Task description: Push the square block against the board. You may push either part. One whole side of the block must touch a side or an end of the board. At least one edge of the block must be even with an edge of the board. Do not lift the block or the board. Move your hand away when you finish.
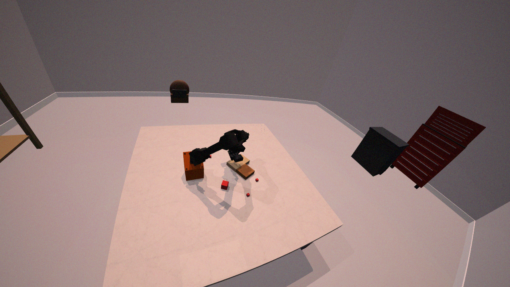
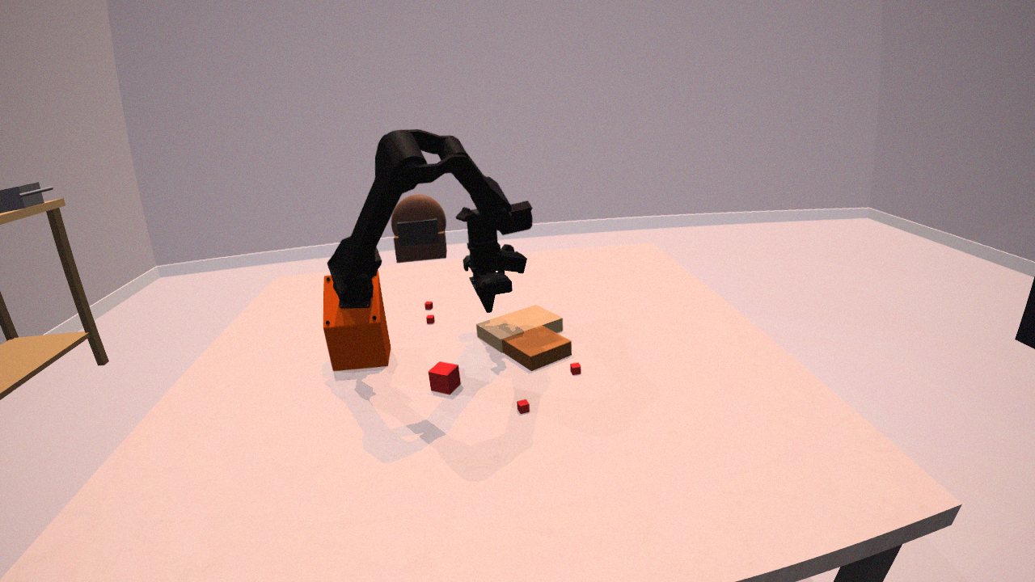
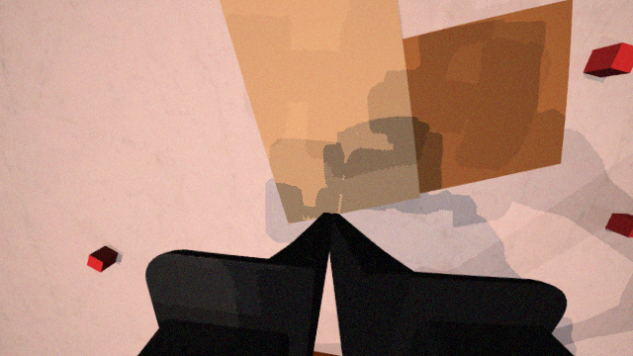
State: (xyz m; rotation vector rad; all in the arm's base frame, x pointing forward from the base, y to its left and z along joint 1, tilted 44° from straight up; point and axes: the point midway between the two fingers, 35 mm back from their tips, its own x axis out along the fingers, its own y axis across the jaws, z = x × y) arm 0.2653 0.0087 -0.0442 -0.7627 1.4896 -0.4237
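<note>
The tan board lies 6 cm ahead of my gripper tip, 2 cm to the left of it and 5 cm below it. From my gripper tip the other things lie so: red cube: 9 cm behind, 18 cm to the right, 5 cm below; brown square block: 9 cm ahead, 8 cm to the right, 5 cm below.
</note>
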